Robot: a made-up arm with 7 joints. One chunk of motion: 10 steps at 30 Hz.
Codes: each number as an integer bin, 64 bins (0 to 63) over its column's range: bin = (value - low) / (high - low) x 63, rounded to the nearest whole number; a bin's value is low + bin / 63 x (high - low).
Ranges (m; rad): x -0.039..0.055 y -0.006..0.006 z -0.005..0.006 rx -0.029..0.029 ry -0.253..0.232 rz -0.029..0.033
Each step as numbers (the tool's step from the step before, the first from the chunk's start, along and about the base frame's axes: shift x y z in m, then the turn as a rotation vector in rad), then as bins.
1 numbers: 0.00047 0.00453 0.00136 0.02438 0.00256 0.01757
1 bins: 26 55 36 58 33 47
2 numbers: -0.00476 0.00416 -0.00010 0.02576 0.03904 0.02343
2 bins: 23 53 28 59 38 53
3 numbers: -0.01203 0.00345 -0.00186 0.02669 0.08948 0.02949
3 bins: 18 50 18 60 44 59
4 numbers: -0.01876 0.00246 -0.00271 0.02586 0.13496 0.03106
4 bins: 14 44 13 60 50 61
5 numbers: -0.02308 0.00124 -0.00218 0.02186 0.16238 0.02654
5 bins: 11 38 16 55 54 56
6 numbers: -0.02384 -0.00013 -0.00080 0.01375 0.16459 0.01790
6 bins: 10 31 24 46 54 48
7 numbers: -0.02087 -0.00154 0.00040 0.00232 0.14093 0.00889
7 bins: 12 23 31 34 51 39
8 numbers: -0.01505 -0.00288 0.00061 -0.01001 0.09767 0.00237
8 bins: 16 16 32 21 46 32
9 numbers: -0.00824 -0.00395 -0.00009 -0.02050 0.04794 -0.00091
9 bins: 21 11 28 9 39 29
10 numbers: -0.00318 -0.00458 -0.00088 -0.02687 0.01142 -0.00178
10 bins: 24 7 24 2 34 28
